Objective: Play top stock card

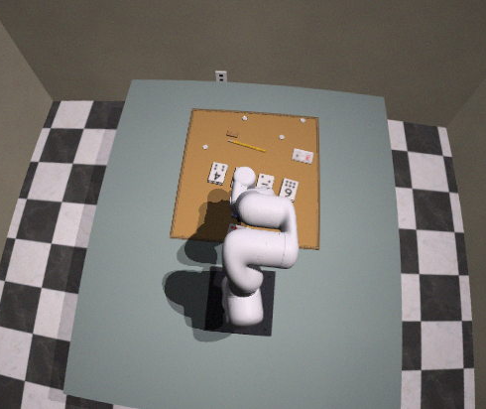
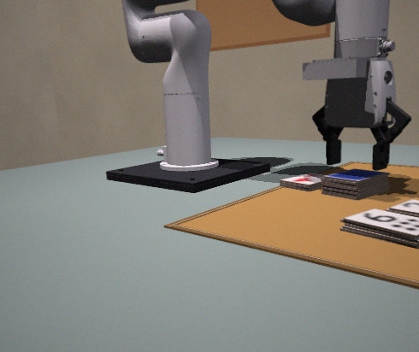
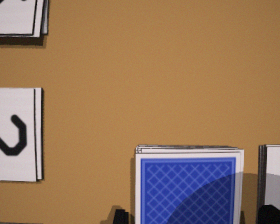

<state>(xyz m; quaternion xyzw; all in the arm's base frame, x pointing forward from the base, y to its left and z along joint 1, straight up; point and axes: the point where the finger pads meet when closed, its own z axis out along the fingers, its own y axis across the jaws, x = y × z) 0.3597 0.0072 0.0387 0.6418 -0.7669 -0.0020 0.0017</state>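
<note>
The red 2 card lies 30 mm below my hand. Round my hand: brown mat: 190 mm ahead, 10 mm to the right, 70 mm below; then red 4 card: 90 mm behind, 20 mm to the left, 50 mm below; then black 4 card: 170 mm ahead, 120 mm to the left, 40 mm below.
</note>
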